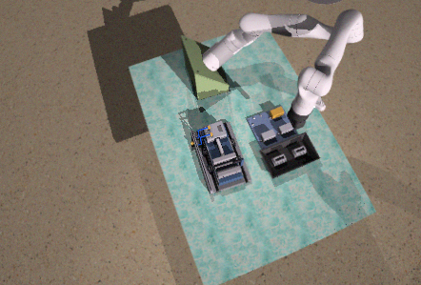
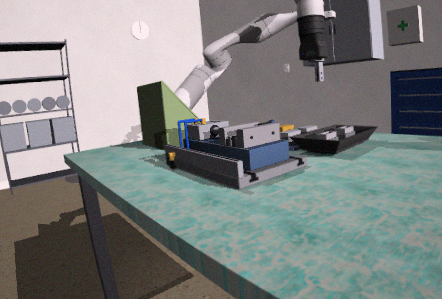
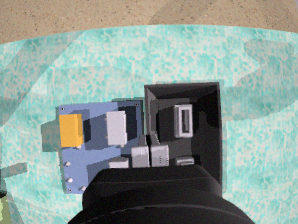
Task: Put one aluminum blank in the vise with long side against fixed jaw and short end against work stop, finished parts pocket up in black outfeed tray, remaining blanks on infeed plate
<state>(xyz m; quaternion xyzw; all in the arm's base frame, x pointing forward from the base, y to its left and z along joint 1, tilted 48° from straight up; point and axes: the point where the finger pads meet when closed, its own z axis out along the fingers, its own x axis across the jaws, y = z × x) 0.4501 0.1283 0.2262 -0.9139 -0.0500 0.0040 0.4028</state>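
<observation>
My hand is 60 mm past the gray blank and 170 mm above it. The rest, counted from my hand: fixed jaw 80 mm ahead, 320 mm to the right, 120 mm below; then yellow brass blank 150 mm behind, 10 mm to the right, 170 mm below; then blue infeed plate 90 mm behind, 50 mm to the right, 190 mm below.
</observation>
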